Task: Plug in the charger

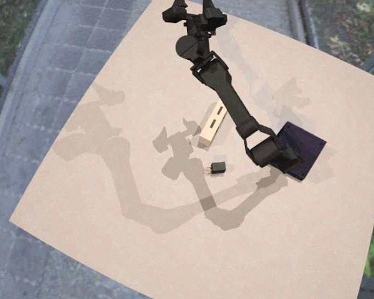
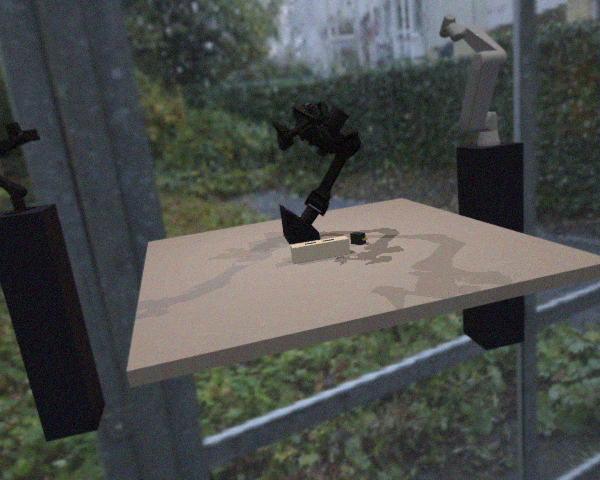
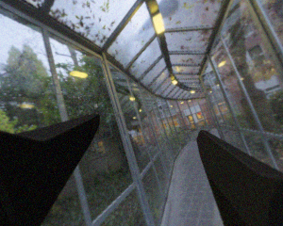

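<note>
Right now the black two-prong charger is 480 mm below my gripper tip, 280 mm to the left of it and 250 mm behind it.
</note>
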